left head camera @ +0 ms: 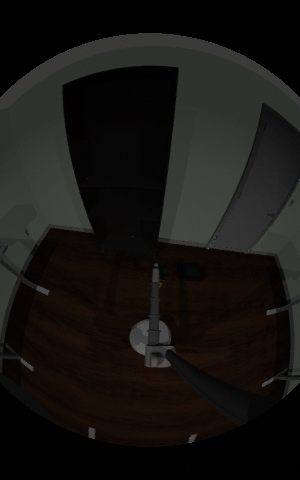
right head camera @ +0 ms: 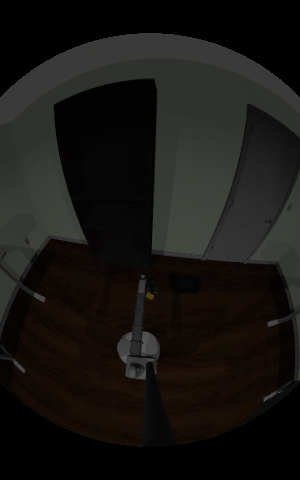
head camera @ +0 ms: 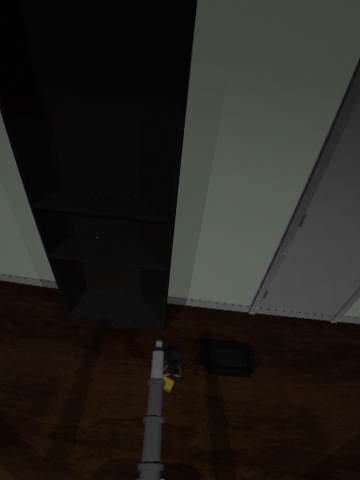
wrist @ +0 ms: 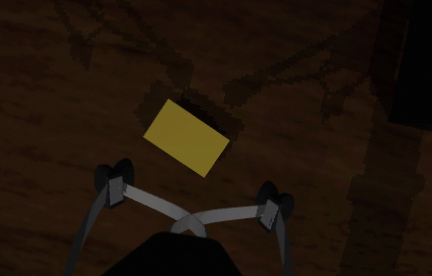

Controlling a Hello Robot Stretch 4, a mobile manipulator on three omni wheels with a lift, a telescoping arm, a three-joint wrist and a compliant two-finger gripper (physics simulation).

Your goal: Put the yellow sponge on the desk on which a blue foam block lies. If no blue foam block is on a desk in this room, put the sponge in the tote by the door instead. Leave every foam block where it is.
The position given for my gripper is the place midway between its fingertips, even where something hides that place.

Observation:
In view: my gripper (wrist: pixel 196 186), a yellow sponge (wrist: pixel 175 130) and a tall dark bookshelf (head camera: pixel 100 100).
The tall dark bookshelf also shows in the left head camera view (left head camera: pixel 118 122) and in the right head camera view (right head camera: pixel 105 135).

